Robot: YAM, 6 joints.
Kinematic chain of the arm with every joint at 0, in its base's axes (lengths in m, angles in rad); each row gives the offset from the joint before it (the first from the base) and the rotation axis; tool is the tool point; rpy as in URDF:
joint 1: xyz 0 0 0.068 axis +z
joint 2: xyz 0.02 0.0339 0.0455 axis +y
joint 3: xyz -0.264 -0.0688 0 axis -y
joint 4: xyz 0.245 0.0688 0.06 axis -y
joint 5: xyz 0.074 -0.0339 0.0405 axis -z
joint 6: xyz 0.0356 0 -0.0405 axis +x
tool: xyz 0 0 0 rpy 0 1.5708 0
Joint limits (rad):
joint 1: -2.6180..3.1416
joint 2: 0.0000..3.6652
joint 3: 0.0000..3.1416
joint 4: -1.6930..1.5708
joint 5: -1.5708..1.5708
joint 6: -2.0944..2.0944
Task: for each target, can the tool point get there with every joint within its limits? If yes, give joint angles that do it. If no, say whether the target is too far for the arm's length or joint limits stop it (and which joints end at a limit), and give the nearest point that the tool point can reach.
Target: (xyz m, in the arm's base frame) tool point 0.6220 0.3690 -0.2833
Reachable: no: too far | nearest point 0.4860 0.2883 -0.1941 | short by 0.182 m
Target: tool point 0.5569 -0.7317 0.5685
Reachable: no: too far | nearest point 0.3503 -0.4603 0.3960 | short by 0.382 m
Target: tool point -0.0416 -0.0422 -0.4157
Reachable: no: joint limits stop it (at a limit: joint 2) | nearest point -0.0652 -0.0662 -0.3451 | short by 0.078 m
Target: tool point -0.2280 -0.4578 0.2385
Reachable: yes | joints -2.0282 2.1509 1.7118 0.0059 0.0666 -0.7730
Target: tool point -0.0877 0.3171 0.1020
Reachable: yes | joints 1.7914 1.8778 0.6367 0.7402 -0.4705 0.1556
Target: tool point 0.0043 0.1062 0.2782
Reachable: yes | joints 1.2173 0.5048 0.6040 -0.6628 -1.1677 -1.5973
